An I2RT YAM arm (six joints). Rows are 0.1 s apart.
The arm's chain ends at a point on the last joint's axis. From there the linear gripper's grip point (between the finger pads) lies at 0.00 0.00 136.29 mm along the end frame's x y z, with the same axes.
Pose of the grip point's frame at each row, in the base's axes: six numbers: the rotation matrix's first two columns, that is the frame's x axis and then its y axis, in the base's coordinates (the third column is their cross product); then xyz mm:
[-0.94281 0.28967 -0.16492 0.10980 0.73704 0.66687 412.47 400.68 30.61]
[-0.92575 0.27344 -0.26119 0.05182 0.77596 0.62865 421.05 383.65 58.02]
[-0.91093 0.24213 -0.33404 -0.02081 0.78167 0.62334 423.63 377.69 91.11]
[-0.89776 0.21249 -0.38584 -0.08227 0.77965 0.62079 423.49 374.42 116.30]
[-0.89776 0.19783 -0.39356 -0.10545 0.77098 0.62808 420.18 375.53 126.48]
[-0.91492 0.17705 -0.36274 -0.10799 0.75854 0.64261 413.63 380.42 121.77]
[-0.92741 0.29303 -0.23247 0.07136 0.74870 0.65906 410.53 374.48 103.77]
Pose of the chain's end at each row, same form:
[-0.94281 0.28967 -0.16492 0.10980 0.73704 0.66687 369.58 317.46 129.65]
[-0.92575 0.27344 -0.26119 0.05182 0.77596 0.62865 370.00 306.18 157.85]
[-0.91093 0.24213 -0.33404 -0.02081 0.78167 0.62334 367.47 299.35 187.47]
[-0.89776 0.21249 -0.38584 -0.08227 0.77965 0.62079 364.51 294.14 209.31]
[-0.89776 0.19783 -0.39356 -0.10545 0.77098 0.62808 361.89 293.02 217.97]
[-0.91492 0.17705 -0.36274 -0.10799 0.75854 0.64261 360.62 294.95 213.75]
[-0.92741 0.29303 -0.23247 0.07136 0.74870 0.65906 360.49 293.44 201.25]

